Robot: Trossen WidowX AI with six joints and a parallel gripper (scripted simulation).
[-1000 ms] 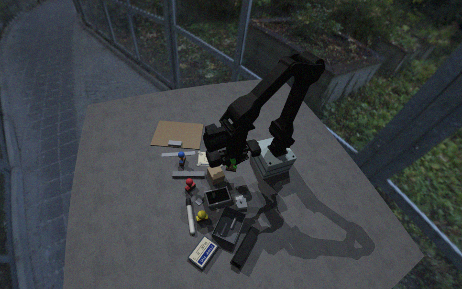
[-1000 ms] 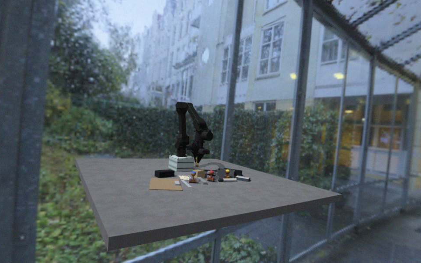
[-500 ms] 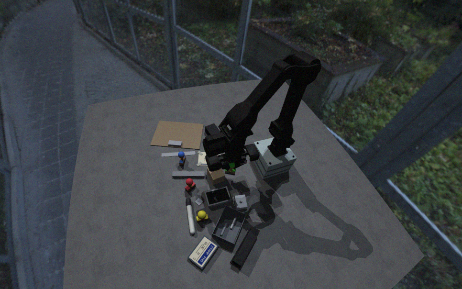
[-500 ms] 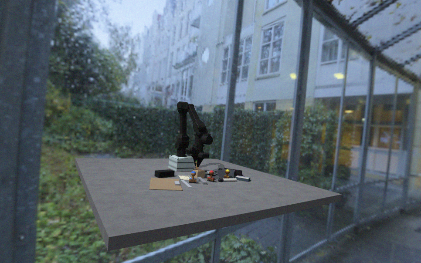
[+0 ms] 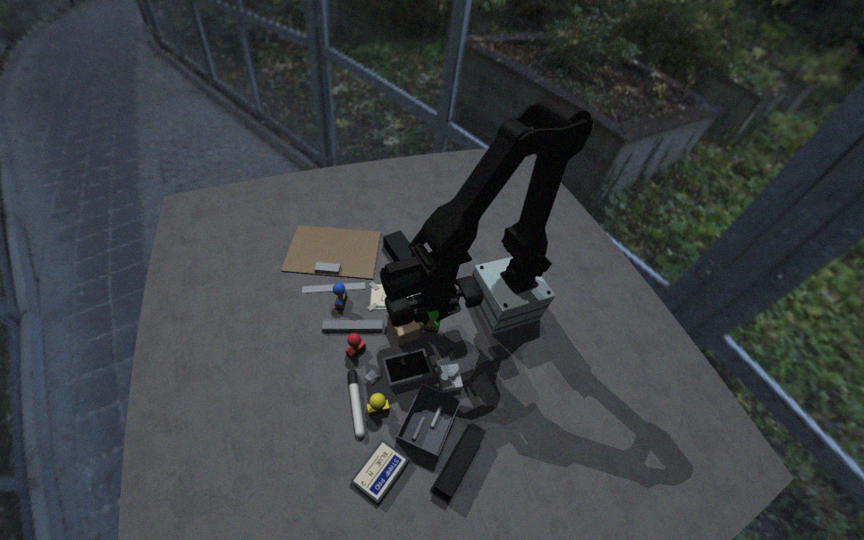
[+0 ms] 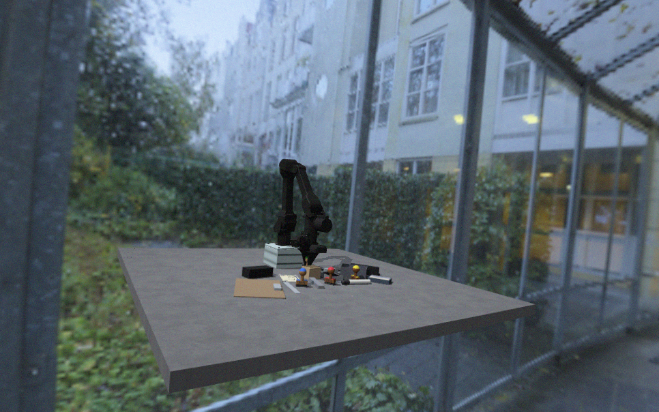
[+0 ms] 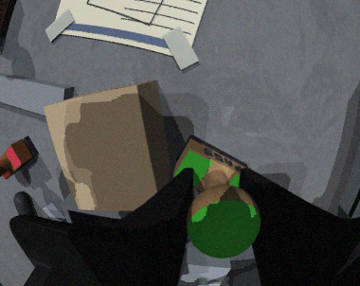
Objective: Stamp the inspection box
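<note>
Now: gripper tip right at the green-knobbed stamp. Round my gripper tip: ink pad: 8 cm ahead, 7 cm to the left, 3 cm below; white card: 4 cm ahead, 11 cm to the right, 4 cm below; tan box: 5 cm ahead, 2 cm to the right, 1 cm below.
</note>
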